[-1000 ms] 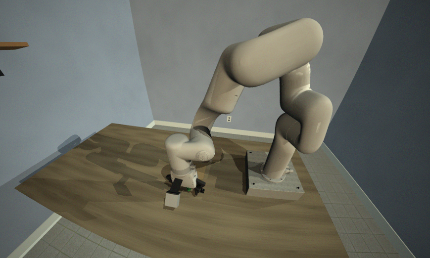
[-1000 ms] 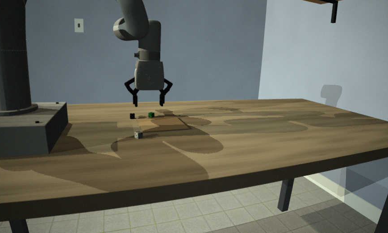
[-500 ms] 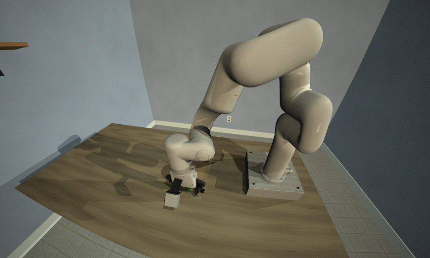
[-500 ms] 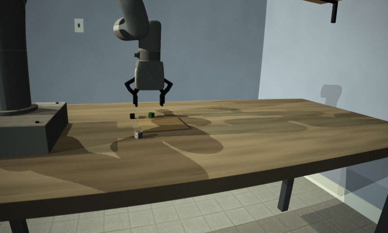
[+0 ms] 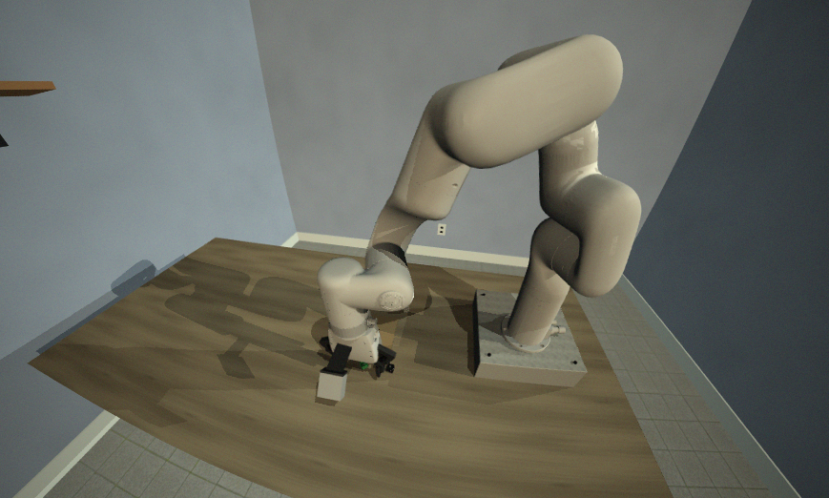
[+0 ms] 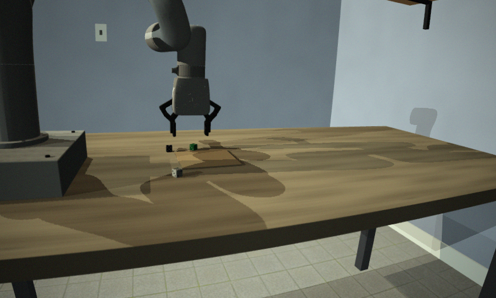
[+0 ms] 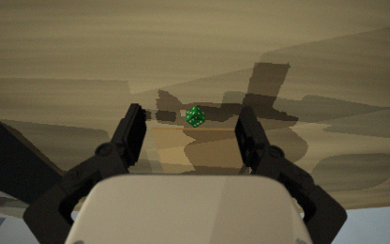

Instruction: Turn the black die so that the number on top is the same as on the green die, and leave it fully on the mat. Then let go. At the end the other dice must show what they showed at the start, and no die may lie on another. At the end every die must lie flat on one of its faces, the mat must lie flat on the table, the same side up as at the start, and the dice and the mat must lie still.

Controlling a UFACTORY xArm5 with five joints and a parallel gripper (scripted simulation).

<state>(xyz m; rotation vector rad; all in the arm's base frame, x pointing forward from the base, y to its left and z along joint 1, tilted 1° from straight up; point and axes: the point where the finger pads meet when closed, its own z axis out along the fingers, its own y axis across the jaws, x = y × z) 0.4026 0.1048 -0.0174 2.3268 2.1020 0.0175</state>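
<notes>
Right now my hand is 40 mm above the green die and 20 mm to the left of it. The rest, counted from my hand: black die (60 mm behind, 40 mm below, 20 mm to the right); white die (220 mm to the right, 80 mm behind, 40 mm below); tan mat (120 mm to the right, 40 mm below, 10 mm ahead).
</notes>
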